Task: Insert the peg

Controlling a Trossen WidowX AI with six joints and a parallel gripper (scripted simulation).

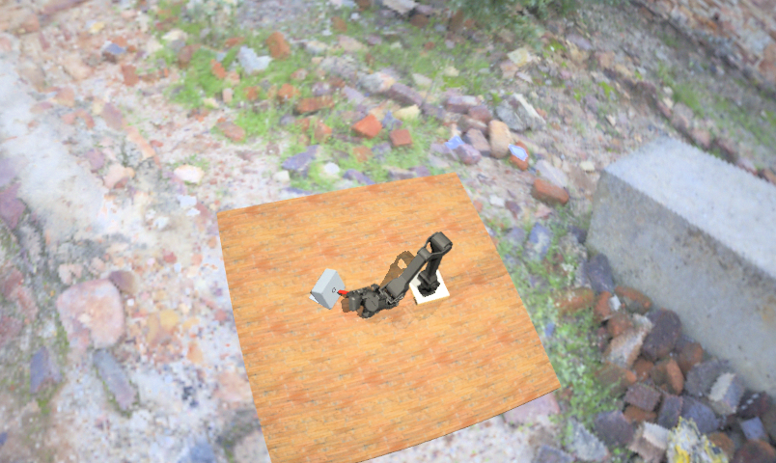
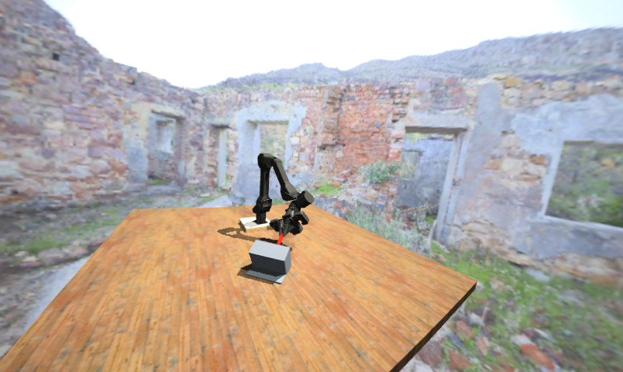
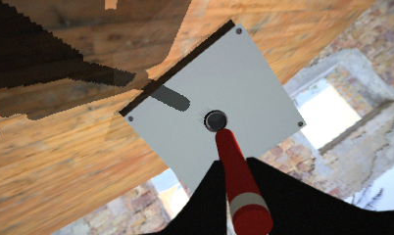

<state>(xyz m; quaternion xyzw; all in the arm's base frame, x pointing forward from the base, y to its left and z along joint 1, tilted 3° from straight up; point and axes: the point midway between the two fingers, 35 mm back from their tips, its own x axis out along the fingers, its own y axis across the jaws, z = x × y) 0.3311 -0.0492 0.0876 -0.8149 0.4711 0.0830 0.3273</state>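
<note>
Right now the grey sloped panel is 50 mm ahead of my gripper tip, 70 mm to the right of it and 50 mm below it. Also, from my gripper tip: round red peg (10 mm behind, 10 mm to the left, 10 mm above).
</note>
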